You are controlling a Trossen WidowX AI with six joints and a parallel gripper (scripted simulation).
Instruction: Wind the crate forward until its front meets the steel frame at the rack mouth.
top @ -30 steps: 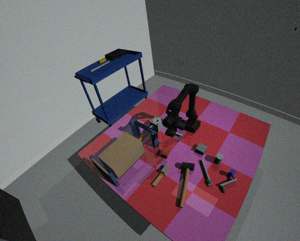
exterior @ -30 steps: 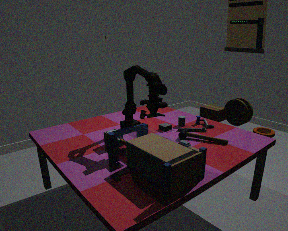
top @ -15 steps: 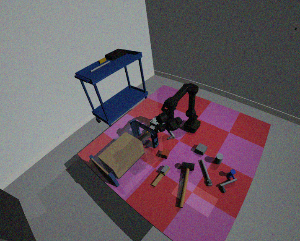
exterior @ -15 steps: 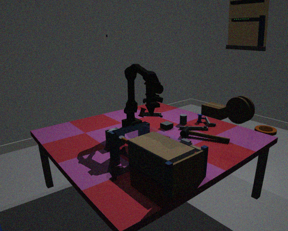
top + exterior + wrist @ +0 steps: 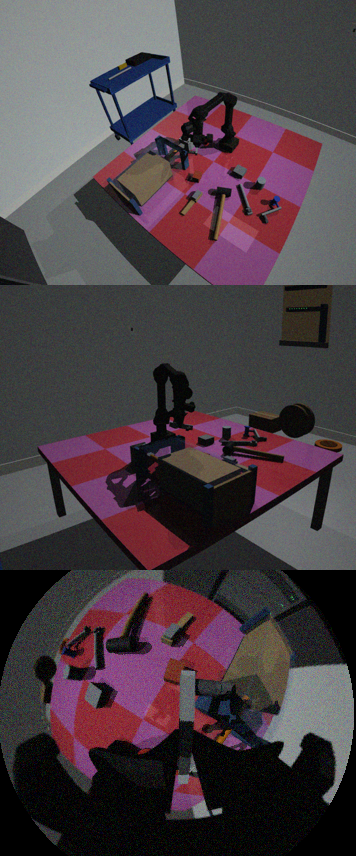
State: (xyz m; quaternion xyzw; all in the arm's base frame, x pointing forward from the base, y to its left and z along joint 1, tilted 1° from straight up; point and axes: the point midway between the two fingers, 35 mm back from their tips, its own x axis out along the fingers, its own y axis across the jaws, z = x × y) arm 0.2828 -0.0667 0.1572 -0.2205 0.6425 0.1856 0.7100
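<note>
The red-knobbed winch handle lies 10 mm behind my gripper tip and 10 mm above it. Also, from my gripper tip: frame (170 mm to the right, 70 mm below, 60 mm ahead); red knob (60 mm behind, 10 mm to the left, 10 mm above); grey winch (190 mm to the right, 150 mm below, 110 mm behind).
</note>
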